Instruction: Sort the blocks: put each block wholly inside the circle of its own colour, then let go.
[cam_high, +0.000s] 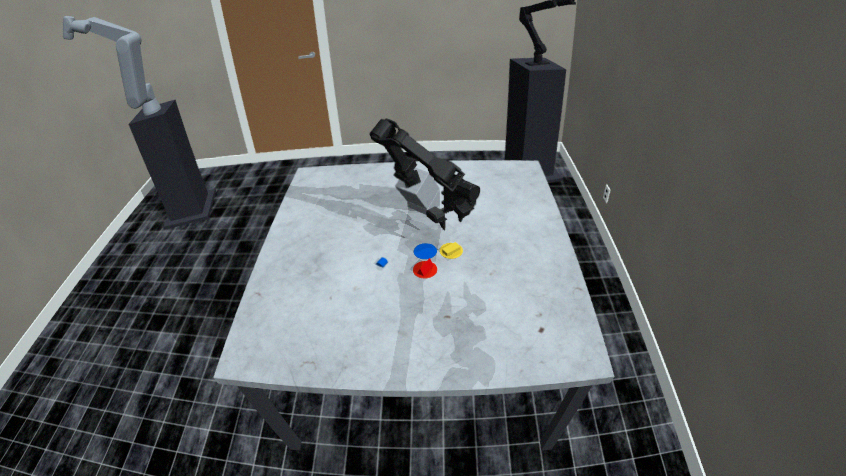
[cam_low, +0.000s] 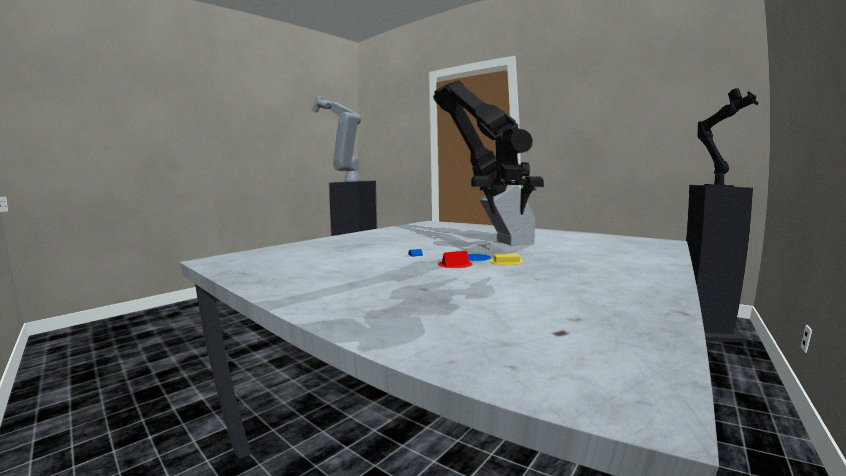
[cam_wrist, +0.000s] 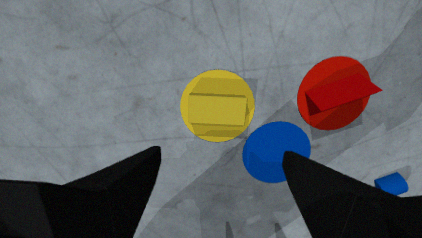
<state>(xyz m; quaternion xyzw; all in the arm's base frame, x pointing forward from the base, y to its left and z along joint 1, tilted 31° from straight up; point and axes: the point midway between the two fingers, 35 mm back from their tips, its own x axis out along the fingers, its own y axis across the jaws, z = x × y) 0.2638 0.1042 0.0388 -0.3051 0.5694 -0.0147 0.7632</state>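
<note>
My hand is 270 mm to the left of the small blue block, 150 mm above it and 10 mm past it. Also, from my hand: yellow block: 150 mm below; then yellow circle: 160 mm below; then blue circle: 160 mm below, 100 mm to the right, 30 mm behind.
</note>
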